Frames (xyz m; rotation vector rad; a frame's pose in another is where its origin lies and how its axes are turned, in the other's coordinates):
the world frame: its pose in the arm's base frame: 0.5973 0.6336 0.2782 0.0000 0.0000 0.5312
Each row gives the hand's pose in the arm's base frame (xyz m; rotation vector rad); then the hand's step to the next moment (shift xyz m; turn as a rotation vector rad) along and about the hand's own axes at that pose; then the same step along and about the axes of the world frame.
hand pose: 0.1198 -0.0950 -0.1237 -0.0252 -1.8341 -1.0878
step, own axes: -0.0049 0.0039 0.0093 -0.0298 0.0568 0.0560
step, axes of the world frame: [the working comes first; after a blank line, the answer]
step, axes of the arm's base frame: -0.0023 0.0107 -0.0023 0.0010 0.0848 0.0082

0.0034 0.0104 -0.0023 0.0438 0.0726 0.0082
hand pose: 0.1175 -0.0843 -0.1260 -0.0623 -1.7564 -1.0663
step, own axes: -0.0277 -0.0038 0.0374 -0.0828 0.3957 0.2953
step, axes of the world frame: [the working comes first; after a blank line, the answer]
step, axes of the arm's base frame: -0.0164 0.0347 -0.0266 0.0187 0.4737 0.1608

0.0034 0.0382 -0.0266 0.2561 0.3990 0.1608
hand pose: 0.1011 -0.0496 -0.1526 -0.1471 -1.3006 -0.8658
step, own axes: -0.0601 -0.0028 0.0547 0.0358 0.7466 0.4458
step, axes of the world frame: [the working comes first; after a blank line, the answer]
step, axes of the arm's base frame: -0.0449 0.0567 -0.0372 0.1237 0.7415 0.4385

-0.0100 0.0716 -0.0372 0.4823 0.5766 0.4385
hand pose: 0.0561 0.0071 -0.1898 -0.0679 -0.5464 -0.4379
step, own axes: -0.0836 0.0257 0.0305 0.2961 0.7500 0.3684
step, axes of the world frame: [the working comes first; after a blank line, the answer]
step, axes of the arm's base frame: -0.0680 0.0609 -0.0158 0.3620 0.6307 0.5071

-0.0278 0.0869 -0.0158 0.6316 0.3604 0.5071
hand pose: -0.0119 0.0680 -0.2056 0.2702 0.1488 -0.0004
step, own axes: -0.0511 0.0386 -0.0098 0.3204 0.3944 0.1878
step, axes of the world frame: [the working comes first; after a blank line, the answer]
step, axes of the arm's base frame: -0.0512 0.0388 0.0084 0.3524 0.3364 0.2369

-0.0245 0.0594 0.0084 0.4743 0.1116 0.2369
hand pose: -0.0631 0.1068 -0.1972 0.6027 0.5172 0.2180
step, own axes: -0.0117 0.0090 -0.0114 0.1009 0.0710 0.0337
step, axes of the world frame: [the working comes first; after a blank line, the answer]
step, axes of the arm's base frame: -0.0163 0.0088 0.0020 0.1002 0.0754 0.0253

-0.0096 0.0158 0.0020 0.1245 0.0142 0.0253
